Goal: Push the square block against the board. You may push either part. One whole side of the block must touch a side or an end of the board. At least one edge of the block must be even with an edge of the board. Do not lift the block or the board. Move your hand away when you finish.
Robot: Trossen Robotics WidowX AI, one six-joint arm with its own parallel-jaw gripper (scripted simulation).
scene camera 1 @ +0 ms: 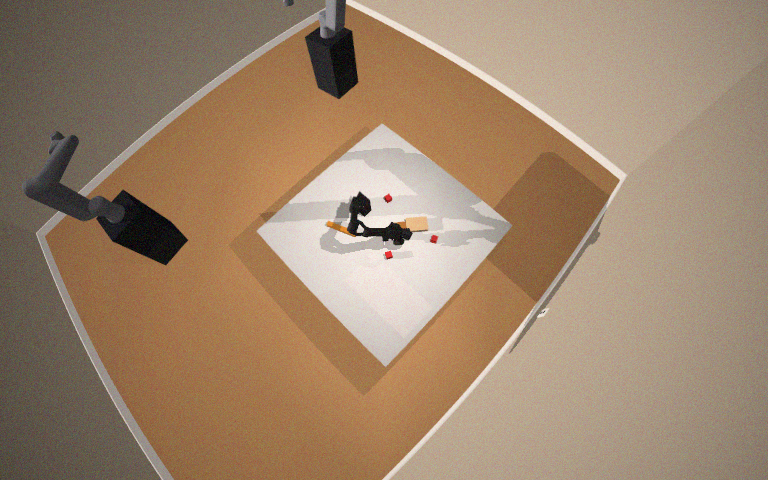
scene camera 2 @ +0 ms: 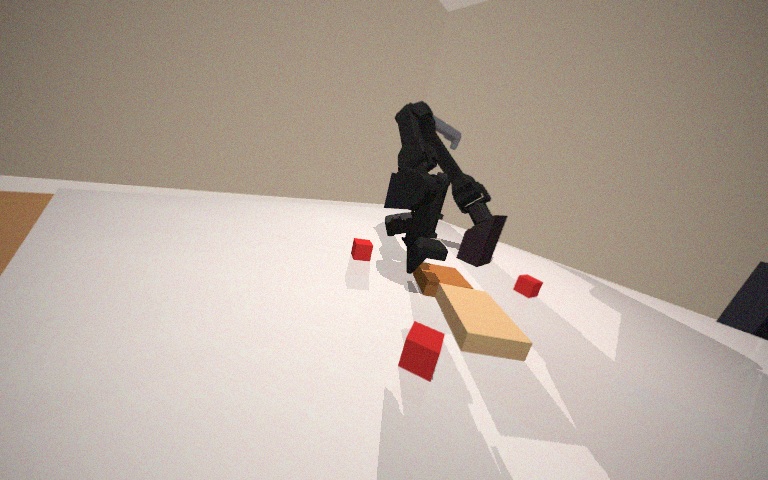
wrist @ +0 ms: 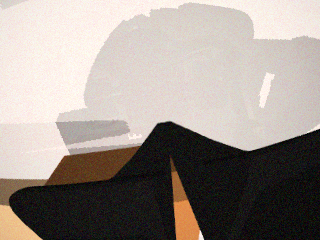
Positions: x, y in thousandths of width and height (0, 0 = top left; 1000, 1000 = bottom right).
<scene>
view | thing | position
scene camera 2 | my gripper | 533, 570
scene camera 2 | brown square block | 558, 576
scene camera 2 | tan board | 624, 680
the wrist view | my gripper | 514, 535
</scene>
